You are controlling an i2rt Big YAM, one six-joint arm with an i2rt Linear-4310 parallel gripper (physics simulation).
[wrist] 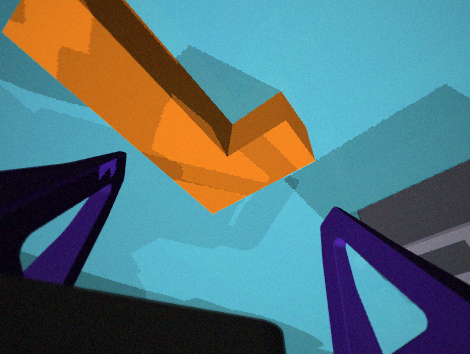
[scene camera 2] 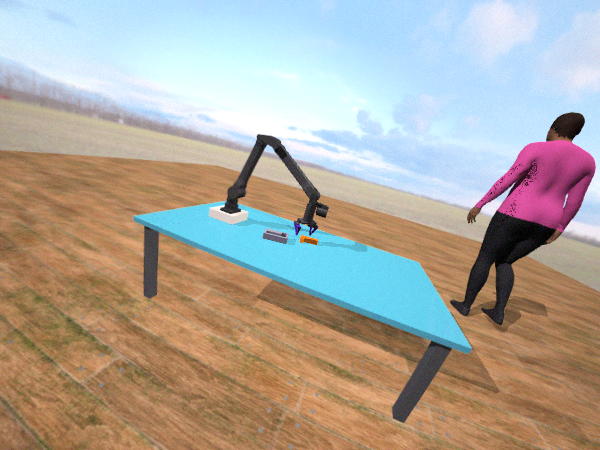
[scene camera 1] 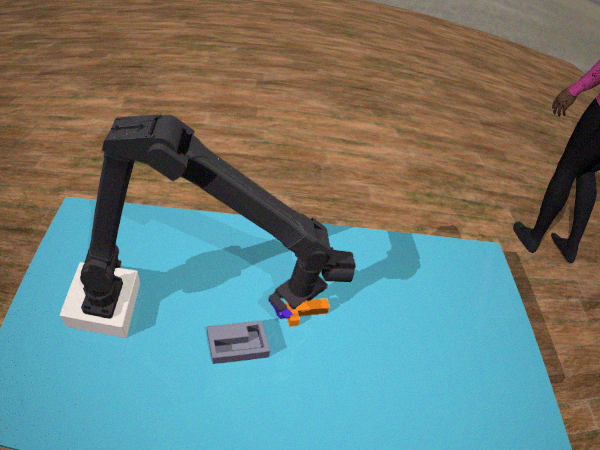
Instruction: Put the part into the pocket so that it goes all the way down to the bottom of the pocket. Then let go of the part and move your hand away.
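Frame: origin at the arm's base, x back, y right, z up, level; metres.
Where they show: gripper, fingertip midpoint: (wrist: 232, 192) (scene camera 2: 303, 235) (scene camera 1: 292, 306); arm's base, link origin: (scene camera 2: 230, 210) (scene camera 1: 103, 297).
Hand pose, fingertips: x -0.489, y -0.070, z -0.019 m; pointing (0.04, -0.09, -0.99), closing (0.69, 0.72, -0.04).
Observation:
Each offset is from my fingertips to the centre of the thing. Level surfaces: height alone.
The orange L-shaped part {dy -0.003, dx -0.044, dz -0.023 m} (scene camera 1: 316, 307) (scene camera 2: 309, 240) (wrist: 125, 90) lies flat on the table, to the right of the grey block in both scene views. Its short leg is at the end nearer the block. The grey block {dy +0.112, dx +0.130, dz -0.020 m} (scene camera 1: 227, 332) (scene camera 2: 275, 239) (wrist: 415, 215) stands flat, with an empty L-shaped pocket in its top. My gripper (scene camera 1: 301, 308) (scene camera 2: 305, 233) (wrist: 232, 192) is open and empty, with its purple fingers above the table at the part. In the wrist view the fingertips stand wide apart, one on each side of the part's corner end. In scene camera 1, one finger is mostly hidden.
The arm's white base block (scene camera 1: 127, 300) (scene camera 2: 227, 215) stands on the blue table {dz -0.038 m} (scene camera 1: 400, 375) (scene camera 2: 350, 285), to the left of the grey block. A person (scene camera 1: 575, 175) (scene camera 2: 540, 200) in a pink top stands on the wooden floor beyond the table's right end.

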